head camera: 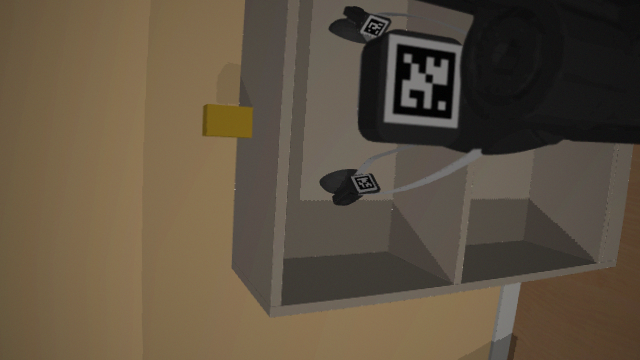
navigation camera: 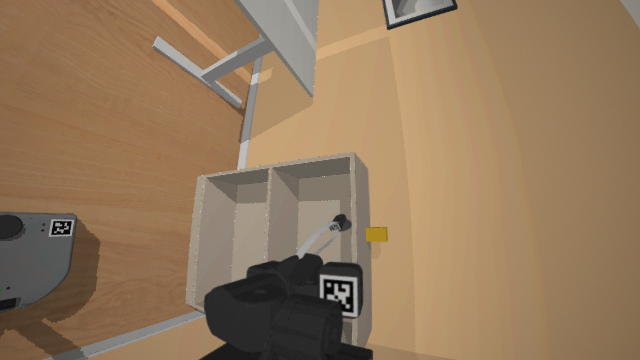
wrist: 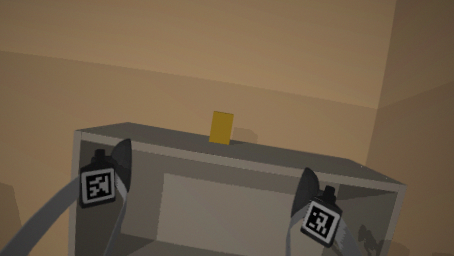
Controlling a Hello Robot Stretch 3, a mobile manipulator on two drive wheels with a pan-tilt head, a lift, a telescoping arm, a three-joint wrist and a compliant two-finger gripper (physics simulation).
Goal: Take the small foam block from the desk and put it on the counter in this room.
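Frame: origin at the robot's base, x left, y back, z up, level; metres.
Where they show: gripper, between the fingertips: [head camera: 335,107] [navigation camera: 345,256]; robot's base, origin of its link: [navigation camera: 5,225].
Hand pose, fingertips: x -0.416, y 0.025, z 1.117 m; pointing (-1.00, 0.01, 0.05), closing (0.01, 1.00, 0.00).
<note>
Things, the pixels of their centre, and the offset from my fingertips. "spot": a spot on its surface instead. Level surfaces: height alone.
- small yellow foam block, middle of its body: [head camera: 227,121] [navigation camera: 376,234] dx -0.494, dy -0.001, dz -0.012 m
- grey-beige shelf unit, a spot on its surface: [head camera: 257,200] [navigation camera: 361,201] spot: dx -0.415, dy -0.148, dz -0.057 m
- light grey table, height of its surface: dz -0.397 m
The small yellow foam block [head camera: 227,121] [navigation camera: 376,234] [wrist: 221,128] stands upright on the top panel of a grey-beige shelf unit [head camera: 257,200] [navigation camera: 362,200] [wrist: 165,138], towards the wall. My gripper [head camera: 340,105] [wrist: 215,172] is open, with its fingers wide apart and nothing between them. It is in front of the unit's open compartments, apart from the block. In the wrist view the block shows beyond and above the gap between the fingertips. In the navigation view one fingertip shows and the wrist hides the other.
A light grey table [navigation camera: 285,40] with a T-shaped leg stands at the top of the navigation view. A framed picture [navigation camera: 410,10] hangs on the tan wall behind. My base [navigation camera: 35,260] is on the wooden floor at the left. The unit's front edges and divider are close to the fingers.
</note>
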